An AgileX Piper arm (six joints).
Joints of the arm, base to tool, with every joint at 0 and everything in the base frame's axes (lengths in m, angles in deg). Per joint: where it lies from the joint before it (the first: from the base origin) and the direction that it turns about. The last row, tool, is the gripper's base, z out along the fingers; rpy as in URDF.
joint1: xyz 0 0 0.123 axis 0 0 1
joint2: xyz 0 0 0 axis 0 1 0
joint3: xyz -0.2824 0 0.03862 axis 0 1 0
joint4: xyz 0.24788 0 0.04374 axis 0.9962 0 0.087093
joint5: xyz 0 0 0 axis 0 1 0
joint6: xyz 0.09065 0 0.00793 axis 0.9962 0 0.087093
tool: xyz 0 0 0 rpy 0 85 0
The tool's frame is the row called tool.
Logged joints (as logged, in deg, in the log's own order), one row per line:
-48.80, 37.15, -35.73, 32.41, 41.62, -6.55
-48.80, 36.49, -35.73, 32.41, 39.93, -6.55
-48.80, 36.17, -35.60, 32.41, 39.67, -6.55
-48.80, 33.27, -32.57, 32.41, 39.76, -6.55
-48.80, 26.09, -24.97, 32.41, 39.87, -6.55
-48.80, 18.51, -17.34, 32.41, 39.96, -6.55
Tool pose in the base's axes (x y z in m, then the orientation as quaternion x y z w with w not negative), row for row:
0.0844, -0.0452, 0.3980, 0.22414, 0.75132, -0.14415, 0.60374
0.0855, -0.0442, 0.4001, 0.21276, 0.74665, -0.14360, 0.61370
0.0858, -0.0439, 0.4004, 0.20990, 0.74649, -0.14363, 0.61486
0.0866, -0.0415, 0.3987, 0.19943, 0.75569, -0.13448, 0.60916
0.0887, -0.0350, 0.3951, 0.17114, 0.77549, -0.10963, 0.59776
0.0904, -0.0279, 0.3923, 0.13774, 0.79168, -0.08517, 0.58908
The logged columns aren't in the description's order. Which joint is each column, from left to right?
Columns, left to right: joint3, joint6, joint4, joint2, joint5, joint1.
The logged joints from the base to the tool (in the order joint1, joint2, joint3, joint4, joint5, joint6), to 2 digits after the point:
-6.55, 32.41, -48.80, -35.73, 41.62, 37.15
-6.55, 32.41, -48.80, -35.73, 39.93, 36.49
-6.55, 32.41, -48.80, -35.60, 39.67, 36.17
-6.55, 32.41, -48.80, -32.57, 39.76, 33.27
-6.55, 32.41, -48.80, -24.97, 39.87, 26.09
-6.55, 32.41, -48.80, -17.34, 39.96, 18.51

